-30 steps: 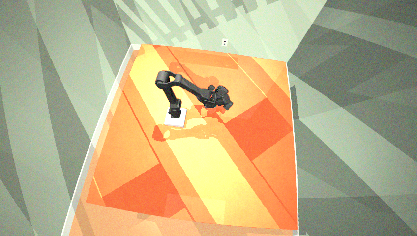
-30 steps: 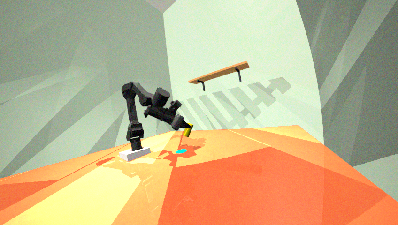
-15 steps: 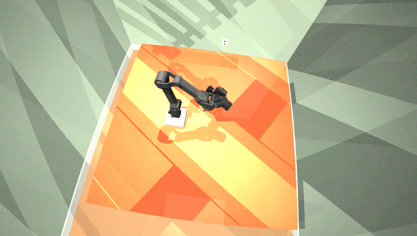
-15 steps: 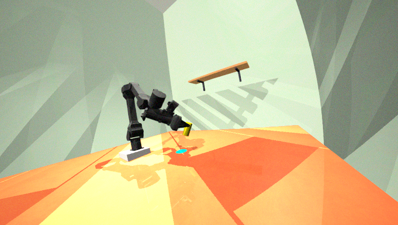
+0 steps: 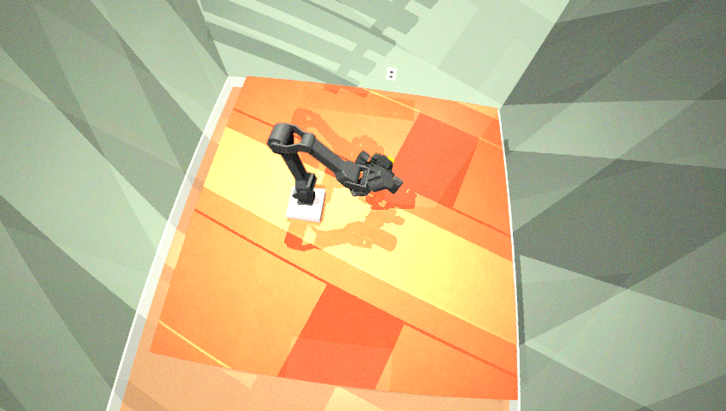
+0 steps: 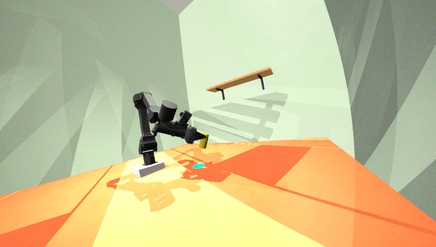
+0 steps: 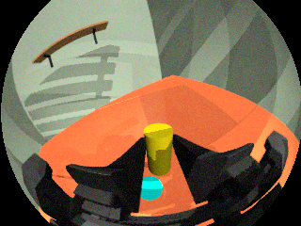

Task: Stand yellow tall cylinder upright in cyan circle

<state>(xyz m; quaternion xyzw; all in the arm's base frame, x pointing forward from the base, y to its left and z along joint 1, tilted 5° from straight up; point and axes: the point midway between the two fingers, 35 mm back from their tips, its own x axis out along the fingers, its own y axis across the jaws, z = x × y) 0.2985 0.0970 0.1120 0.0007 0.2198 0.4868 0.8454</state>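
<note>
Right now my gripper tip is 60 mm past the cyan circle, 10 mm to the left of it and 140 mm above it. Round my gripper tip: yellow tall cylinder: 10 mm behind, 20 mm below.
</note>
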